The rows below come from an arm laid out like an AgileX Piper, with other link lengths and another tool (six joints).
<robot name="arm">
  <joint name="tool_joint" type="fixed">
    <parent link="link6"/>
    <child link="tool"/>
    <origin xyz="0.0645 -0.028 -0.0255" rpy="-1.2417 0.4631 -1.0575"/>
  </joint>
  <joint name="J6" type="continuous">
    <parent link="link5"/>
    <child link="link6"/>
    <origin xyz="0.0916 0 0.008"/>
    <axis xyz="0.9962 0 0.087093"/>
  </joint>
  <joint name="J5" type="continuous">
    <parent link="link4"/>
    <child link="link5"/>
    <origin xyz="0 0 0"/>
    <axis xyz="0 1 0"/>
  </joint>
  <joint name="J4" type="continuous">
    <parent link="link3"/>
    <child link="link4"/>
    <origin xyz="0.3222 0 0.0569"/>
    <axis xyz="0.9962 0 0.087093"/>
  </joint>
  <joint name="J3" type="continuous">
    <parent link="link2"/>
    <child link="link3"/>
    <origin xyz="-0.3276 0 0.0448"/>
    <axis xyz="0 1 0"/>
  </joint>
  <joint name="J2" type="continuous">
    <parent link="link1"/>
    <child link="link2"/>
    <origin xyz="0 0 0"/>
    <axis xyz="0 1 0"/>
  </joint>
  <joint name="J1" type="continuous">
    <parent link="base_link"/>
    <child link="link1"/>
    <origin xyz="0 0 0.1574"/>
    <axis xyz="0 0 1"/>
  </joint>
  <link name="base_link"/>
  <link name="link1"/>
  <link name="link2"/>
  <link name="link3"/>
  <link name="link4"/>
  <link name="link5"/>
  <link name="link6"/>
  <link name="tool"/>
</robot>
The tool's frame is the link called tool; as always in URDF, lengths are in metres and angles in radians. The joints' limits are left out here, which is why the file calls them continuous.
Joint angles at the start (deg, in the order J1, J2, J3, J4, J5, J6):
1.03 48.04 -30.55 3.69 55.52 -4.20
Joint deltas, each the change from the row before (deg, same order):
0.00 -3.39 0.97 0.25 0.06 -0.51
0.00 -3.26 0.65 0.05 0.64 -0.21
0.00 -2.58 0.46 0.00 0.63 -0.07
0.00 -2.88 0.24 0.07 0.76 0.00
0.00 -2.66 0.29 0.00 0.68 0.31
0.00 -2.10 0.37 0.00 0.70 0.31
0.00 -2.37 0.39 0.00 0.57 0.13
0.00 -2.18 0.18 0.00 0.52 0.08
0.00 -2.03 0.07 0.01 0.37 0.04
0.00 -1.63 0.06 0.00 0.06 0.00
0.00 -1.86 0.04 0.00 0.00 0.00
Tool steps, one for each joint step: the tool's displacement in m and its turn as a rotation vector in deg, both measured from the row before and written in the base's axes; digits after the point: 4 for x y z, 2 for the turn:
-0.0078 0.0002 0.0037 0.09 -2.39 0.42
-0.0082 -0.0001 0.0044 0.00 -1.98 0.23
-0.0067 -0.0001 0.0033 0.00 -1.50 0.11
-0.0071 0.0001 0.0049 0.11 -1.88 0.05
-0.0069 0.0001 0.0037 0.19 -1.67 -0.22
-0.0062 0.0001 0.0015 0.18 -1.01 -0.21
-0.0063 0.0000 0.0018 0.09 -1.40 -0.07
-0.0054 0.0000 0.0027 0.07 -1.48 -0.03
-0.0047 0.0000 0.0031 0.06 -1.59 -0.01
-0.0032 -0.0001 0.0026 0.03 -1.51 0.00
-0.0036 -0.0001 0.0031 0.03 -1.82 0.00

